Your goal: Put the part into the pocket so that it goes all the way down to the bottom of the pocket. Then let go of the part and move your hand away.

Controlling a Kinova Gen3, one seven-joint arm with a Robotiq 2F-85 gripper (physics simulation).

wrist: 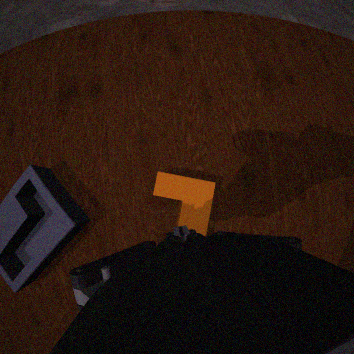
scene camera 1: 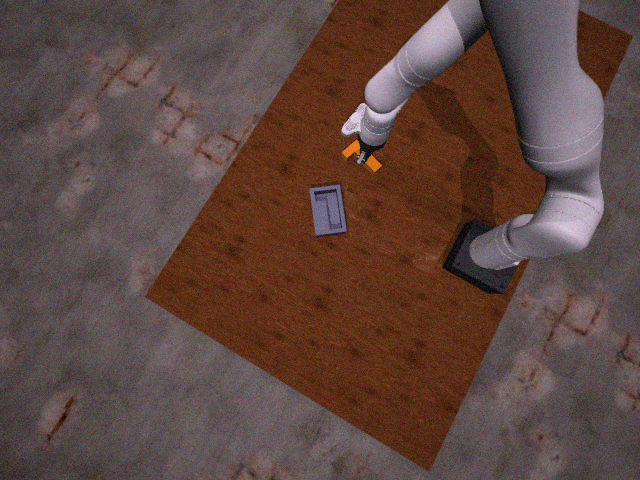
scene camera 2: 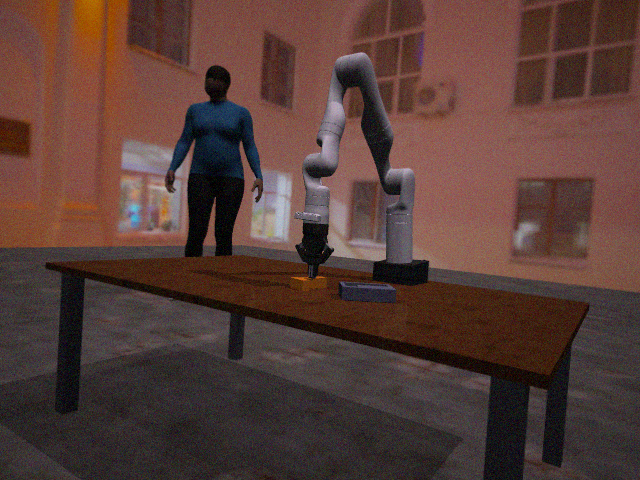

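Pixels of known places: gripper, fingertip midpoint: point(wrist: 180, 235) point(scene camera 1: 364, 158) point(scene camera 2: 312, 278); arm's base, origin of the base link: point(scene camera 1: 486, 251) point(scene camera 2: 399, 261).
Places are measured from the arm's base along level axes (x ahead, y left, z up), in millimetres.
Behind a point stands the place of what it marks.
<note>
The orange, angled part point(scene camera 1: 373, 164) @[y -58, x 388, z -42 mm] point(scene camera 2: 299, 283) @[y -52, x 483, z -52 mm] point(wrist: 182, 189) @[y -62, x 466, z -41 mm] lies flat on the table, apart from the grey-blue block point(scene camera 1: 321, 219) @[y 167, x 422, z -35 mm] point(scene camera 2: 368, 294) @[y 161, x 458, z -53 mm] point(wrist: 61, 220) @[y 66, x 440, z -36 mm]. The block has a bent pocket point(scene camera 1: 334, 209) @[y 114, x 411, z -67 mm] open at its top, with no part in it. My gripper point(scene camera 1: 360, 159) @[y -57, x 420, z -41 mm] point(scene camera 2: 312, 275) @[y -57, x 420, z -41 mm] point(wrist: 180, 235) @[y -57, x 420, z -41 mm] points down at the part. Its fingertips are together, closer than the part's arm is wide, with nothing seen between them. In the wrist view they are over the edge of the part's arm. The dark gripper body hides the near end of that arm.
The wooden table point(scene camera 1: 248, 248) @[y 350, x 556, z -71 mm] point(scene camera 2: 439, 325) @[y 393, x 554, z -72 mm] point(wrist: 125, 100) @[y 3, x 585, z -72 mm] carries the part, the block and the arm's black base point(scene camera 1: 465, 258) @[y 47, x 39, z -2 mm] point(scene camera 2: 382, 273) @[y -26, x 66, z -43 mm]. The block stands a short way from the part. A person in a blue top point(scene camera 2: 216, 139) stands behind the table in scene camera 2.
</note>
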